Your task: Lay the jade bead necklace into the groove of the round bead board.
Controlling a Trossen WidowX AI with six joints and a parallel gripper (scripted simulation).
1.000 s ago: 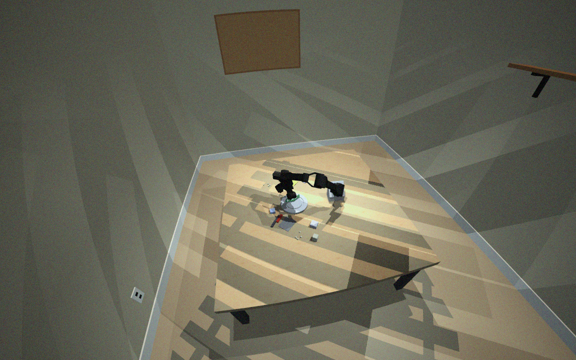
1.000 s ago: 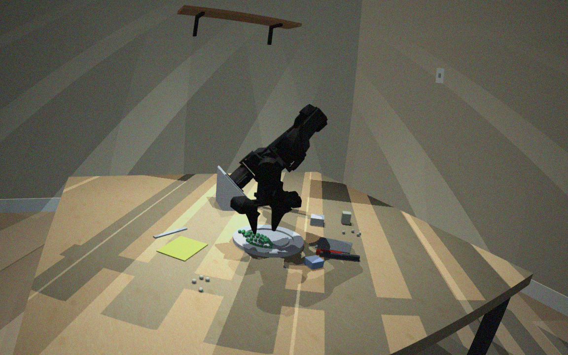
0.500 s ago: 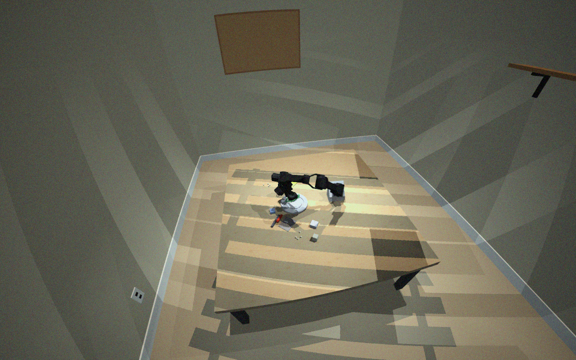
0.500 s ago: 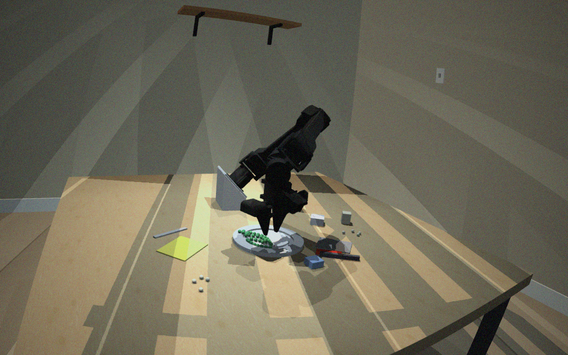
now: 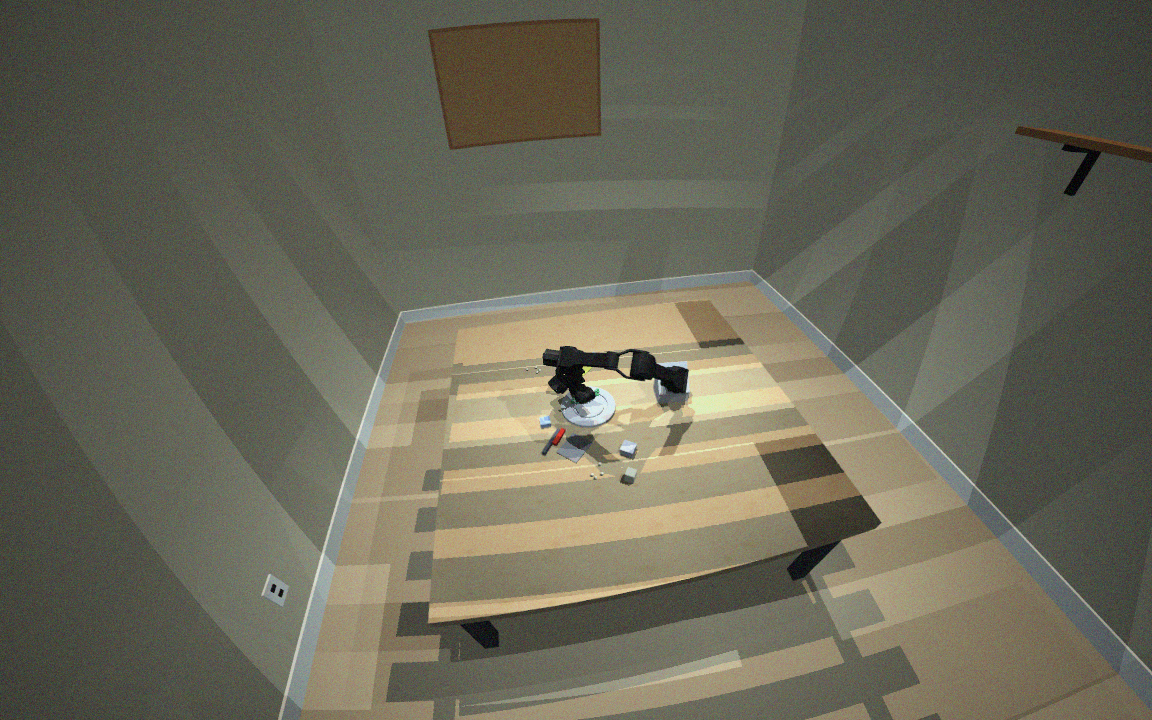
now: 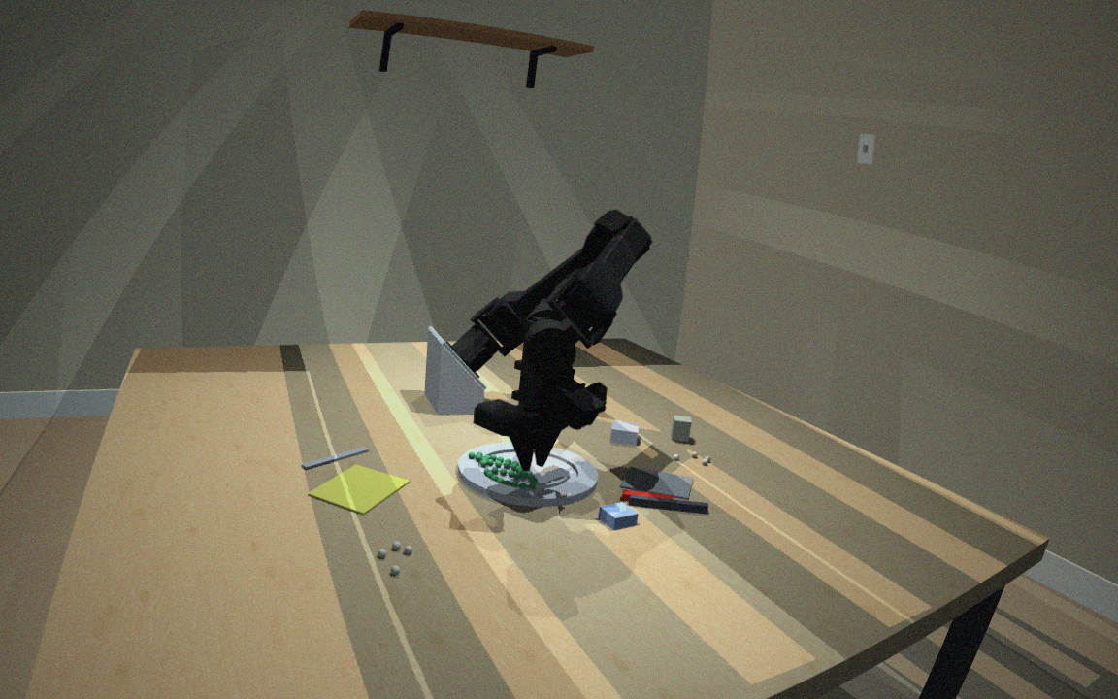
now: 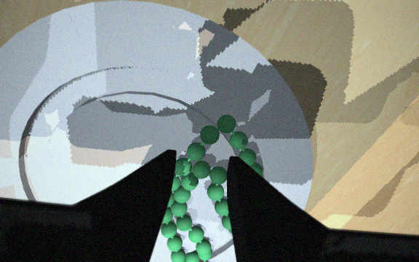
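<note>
Now: gripper tip 40 mm past the round grey bead board, 20 mm to the right of it and 20 mm above it. From my gripper tip the other things lie so: grey plate (50 mm ahead, 190 mm to the left, 30 mm below); blue block (130 mm ahead, 50 mm to the left, 20 mm below); red and black pen (110 mm ahead, 140 mm to the left, 30 mm below).
</note>
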